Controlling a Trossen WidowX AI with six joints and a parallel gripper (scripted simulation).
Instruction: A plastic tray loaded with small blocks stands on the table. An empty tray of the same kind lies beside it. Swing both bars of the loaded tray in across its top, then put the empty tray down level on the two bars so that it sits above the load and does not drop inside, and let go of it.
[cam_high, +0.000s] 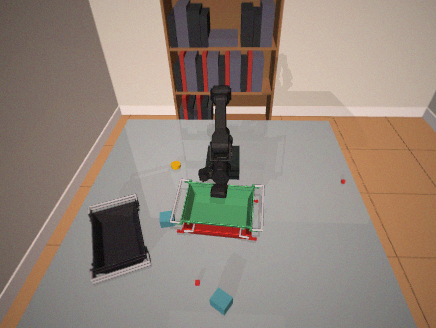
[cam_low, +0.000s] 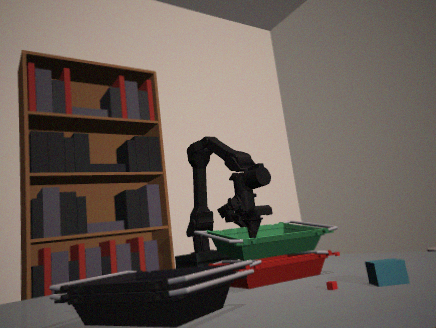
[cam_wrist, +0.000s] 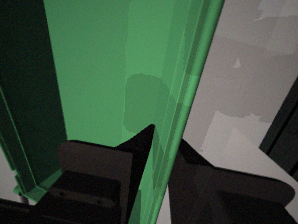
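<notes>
The green tray is 80 mm ahead of my gripper tip, 10 mm to the right of it and 20 mm above it. Also, from my gripper tip: yellow disc: 280 mm behind, 260 mm to the right, 100 mm below.
</notes>
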